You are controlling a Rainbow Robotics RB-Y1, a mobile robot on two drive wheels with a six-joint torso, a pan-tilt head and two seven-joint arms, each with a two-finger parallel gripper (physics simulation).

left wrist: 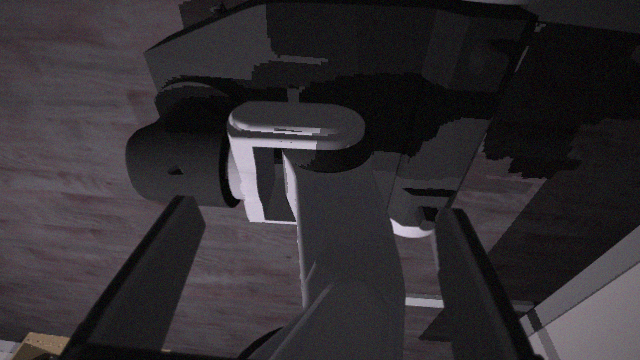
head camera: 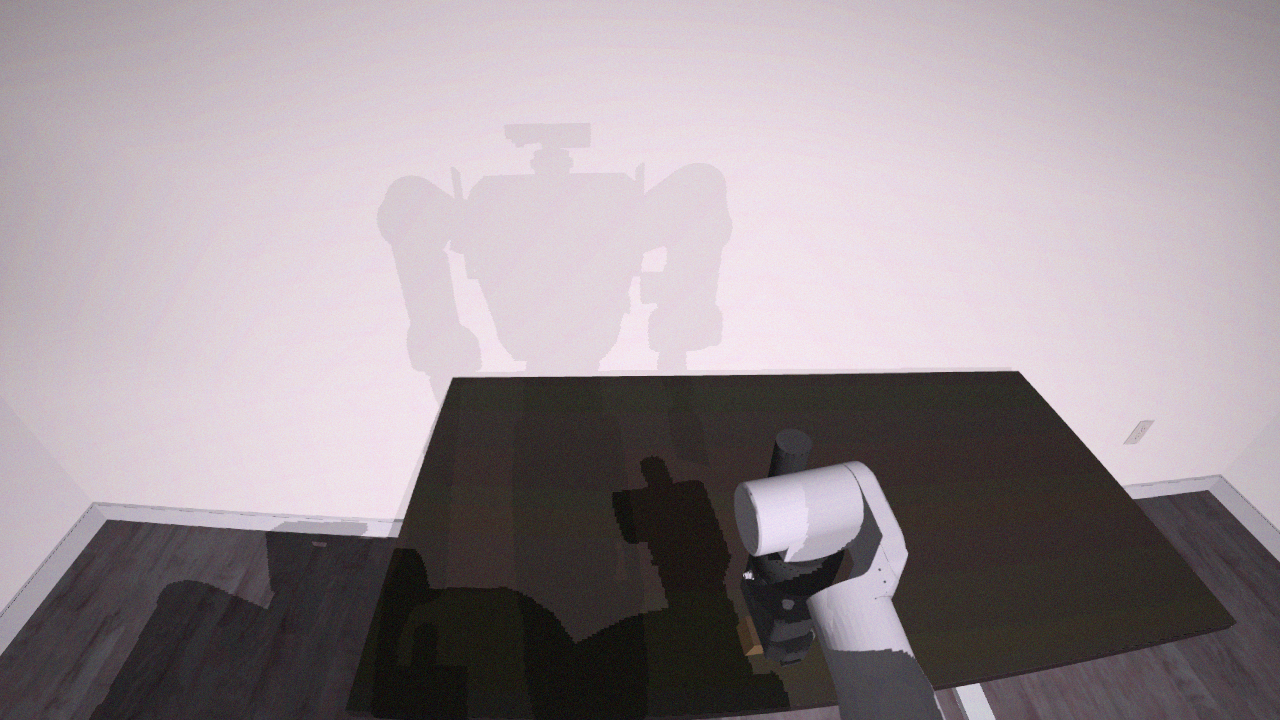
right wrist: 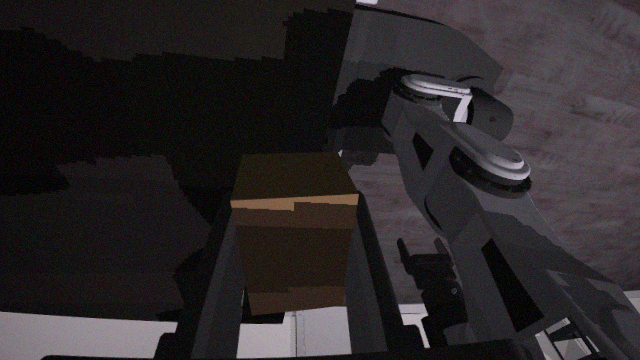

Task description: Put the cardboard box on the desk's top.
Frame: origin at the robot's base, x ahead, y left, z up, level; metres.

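Seen in the pictures: left gripper, fingertip midpoint: (left wrist: 315, 216) (right wrist: 418, 239); right gripper, fingertip midpoint: (head camera: 765, 637) (right wrist: 295, 205).
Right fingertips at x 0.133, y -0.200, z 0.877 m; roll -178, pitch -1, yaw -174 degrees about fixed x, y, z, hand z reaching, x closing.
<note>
Pixels of each thing's middle, then the offset from my right fingertips to it. Level surfaces: height alone.
- cardboard box at the middle of its body: (right wrist: 294, 233) (head camera: 765, 633) 0.012 m up, 0.000 m ahead, 0.003 m left
- dark desk top at its surface level: 0.156 m down
- outlet at the middle of its body: (head camera: 1139, 432) 0.476 m down, 0.682 m ahead, 1.742 m right
The cardboard box (head camera: 750, 637) (right wrist: 295, 255) is a small brown box. My right gripper (right wrist: 295, 205) is shut on it, with a finger on each side. In the head camera the box shows partly behind the dark gripper body, against the near part of the dark desk top (head camera: 1029, 537) (right wrist: 100, 220). Its height over the desk top cannot be told. My left gripper (left wrist: 315, 216) (right wrist: 418, 239) is open, with no object between its fingers, and hangs over the floor beside the robot's body. A tan piece, likely the box, shows at the bottom left of the left wrist view.
The desk's far edge is close to the pale wall (head camera: 895, 179), which bears the robot's shadow and an outlet (head camera: 1138, 431). The desk's near edge runs close to the robot base (left wrist: 350, 45) (right wrist: 400, 45). A white desk leg part (head camera: 972, 701) shows below the near edge.
</note>
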